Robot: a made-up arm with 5 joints. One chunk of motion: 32 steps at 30 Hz.
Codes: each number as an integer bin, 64 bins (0 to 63) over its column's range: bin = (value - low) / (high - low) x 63, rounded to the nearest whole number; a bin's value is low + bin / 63 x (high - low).
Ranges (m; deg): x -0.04..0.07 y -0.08..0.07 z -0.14..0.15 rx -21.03..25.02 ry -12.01..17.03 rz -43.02..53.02
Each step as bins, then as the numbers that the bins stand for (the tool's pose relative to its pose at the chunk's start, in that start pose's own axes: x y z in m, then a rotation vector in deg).
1 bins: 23 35 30 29 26 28
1 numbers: 0.0002 0.0033 -0.0019 0.17 -0.03 -0.34
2 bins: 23 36 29 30 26 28
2 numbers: 0.0002 0.0057 -0.0065 0.90 -0.03 -0.34
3 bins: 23 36 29 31 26 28
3 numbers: 0.0002 0.0057 -0.0065 1.63 -0.03 -0.34
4 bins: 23 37 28 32 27 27
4 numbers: 0.0002 0.0081 -0.0111 2.36 0.44 -1.86
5 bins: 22 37 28 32 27 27
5 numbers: -0.0016 0.0081 -0.0111 2.36 0.44 -1.86
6 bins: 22 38 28 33 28 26
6 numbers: -0.0016 0.0105 -0.0111 3.09 0.90 -3.38
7 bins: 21 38 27 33 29 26
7 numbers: -0.0033 0.0105 -0.0157 3.09 1.36 -3.38
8 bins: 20 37 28 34 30 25
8 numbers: -0.0051 0.0081 -0.0111 3.82 1.82 -4.91
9 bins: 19 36 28 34 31 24
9 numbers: -0.0068 0.0057 -0.0111 3.82 2.28 -6.43
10 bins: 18 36 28 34 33 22
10 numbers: -0.0086 0.0057 -0.0111 3.82 3.20 -9.48
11 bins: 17 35 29 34 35 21
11 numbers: -0.0103 0.0033 -0.0065 3.82 4.12 -11.01
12 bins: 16 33 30 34 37 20
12 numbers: -0.0121 -0.0014 -0.0019 3.82 5.05 -12.53
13 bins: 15 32 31 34 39 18
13 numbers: -0.0138 -0.0038 0.0027 3.82 5.97 -15.58
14 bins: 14 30 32 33 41 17
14 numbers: -0.0156 -0.0086 0.0073 3.09 6.89 -17.10
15 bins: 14 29 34 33 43 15
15 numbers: -0.0156 -0.0110 0.0165 3.09 7.81 -20.15
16 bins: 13 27 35 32 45 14
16 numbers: -0.0173 -0.0157 0.0211 2.36 8.73 -21.68
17 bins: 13 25 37 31 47 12
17 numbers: -0.0173 -0.0205 0.0303 1.63 9.65 -24.73
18 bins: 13 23 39 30 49 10
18 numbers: -0.0173 -0.0252 0.0395 0.90 10.58 -27.78
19 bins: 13 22 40 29 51 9
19 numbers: -0.0173 -0.0276 0.0441 0.17 11.50 -29.30
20 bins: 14 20 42 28 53 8
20 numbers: -0.0156 -0.0324 0.0533 -0.56 12.42 -30.82
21 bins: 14 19 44 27 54 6
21 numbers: -0.0156 -0.0348 0.0625 -1.29 12.88 -33.87
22 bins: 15 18 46 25 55 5
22 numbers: -0.0138 -0.0371 0.0717 -2.76 13.34 -35.40
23 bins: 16 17 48 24 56 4
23 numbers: -0.0121 -0.0395 0.0810 -3.49 13.80 -36.92
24 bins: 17 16 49 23 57 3
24 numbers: -0.0103 -0.0419 0.0856 -4.22 14.26 -38.45
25 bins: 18 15 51 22 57 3
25 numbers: -0.0086 -0.0443 0.0948 -4.95 14.26 -38.45
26 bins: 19 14 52 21 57 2
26 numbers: -0.0068 -0.0467 0.0994 -5.68 14.26 -39.97
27 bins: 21 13 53 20 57 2
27 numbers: -0.0033 -0.0490 0.1040 -6.41 14.26 -39.97
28 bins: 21 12 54 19 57 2
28 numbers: -0.0033 -0.0514 0.1086 -7.14 14.26 -39.97
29 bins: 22 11 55 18 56 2
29 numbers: -0.0016 -0.0538 0.1132 -7.87 13.80 -39.97
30 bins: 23 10 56 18 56 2
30 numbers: 0.0002 -0.0562 0.1178 -7.87 13.80 -39.97
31 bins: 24 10 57 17 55 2
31 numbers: 0.0019 -0.0562 0.1224 -8.60 13.34 -39.97
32 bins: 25 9 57 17 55 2
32 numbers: 0.0037 -0.0586 0.1224 -8.60 13.34 -39.97
